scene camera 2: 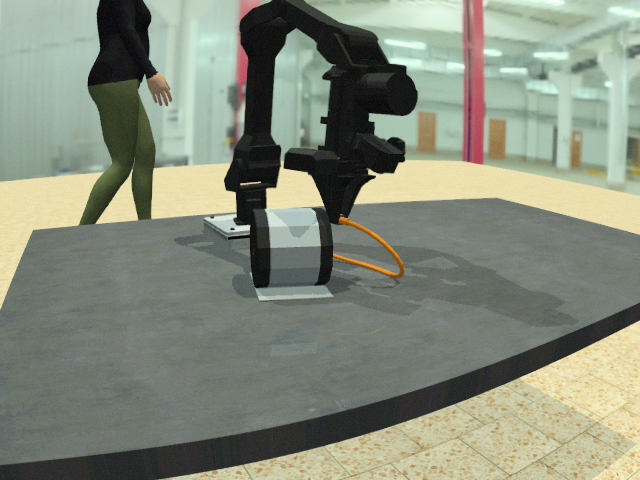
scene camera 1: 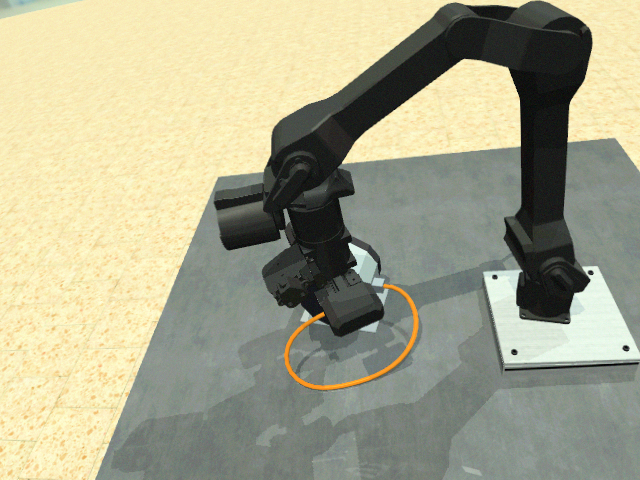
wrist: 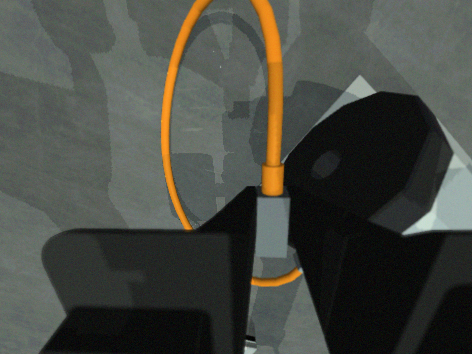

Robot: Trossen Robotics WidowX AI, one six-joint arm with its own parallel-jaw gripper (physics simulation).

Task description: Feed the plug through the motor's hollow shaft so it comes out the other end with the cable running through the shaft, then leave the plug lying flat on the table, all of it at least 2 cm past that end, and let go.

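Frame: origin at the arm's base, x left, y back, z up, level; centimetres.
Where they show: gripper, fingertip midpoint: (scene camera 2: 337, 222) (wrist: 270, 195); arm's base, origin of the base link: (scene camera 1: 543, 304).
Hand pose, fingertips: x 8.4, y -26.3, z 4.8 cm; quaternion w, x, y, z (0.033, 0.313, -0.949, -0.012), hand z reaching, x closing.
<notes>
Each offset is from my fingertips to the centre of the thing. "spot": to the spot under its first point. Level surfaces: height alone.
The motor @(dx -7.3, dy -2.0, dz -2.7 cm) (scene camera 1: 366, 262) (scene camera 2: 294, 248) (wrist: 370, 135) is a pale drum with black ends, lying on its side. Its near black end shows the shaft hole in the wrist view; no cable shows in that hole. My gripper (scene camera 2: 339, 219) (wrist: 270, 195) is shut on the grey plug @(dx -0.6, dy +0.8, dz +0.6 cm) (wrist: 272, 227), beside that end of the motor, near the height of its top rim in scene camera 2. In scene camera 1 the fingertips and the plug are hidden behind the gripper body. The orange cable (scene camera 1: 415, 320) (scene camera 2: 379, 240) (wrist: 275, 110) leaves the plug and loops round to a small grey block @(spot: dx -7.0, dy +3.6, dz -1.8 cm) (scene camera 1: 378, 282) at the motor's side.
A pale plate @(dx -7.4, dy -2.3, dz -7.7 cm) (scene camera 2: 294, 294) lies under the motor on the dark grey table @(dz -7.8 cm) (scene camera 1: 170, 351) (scene camera 2: 155, 361). The arm's light base plate (scene camera 1: 568, 343) (scene camera 2: 219, 227) stands off to the side of the motor. A person (scene camera 2: 121, 51) stands beyond the table.
</notes>
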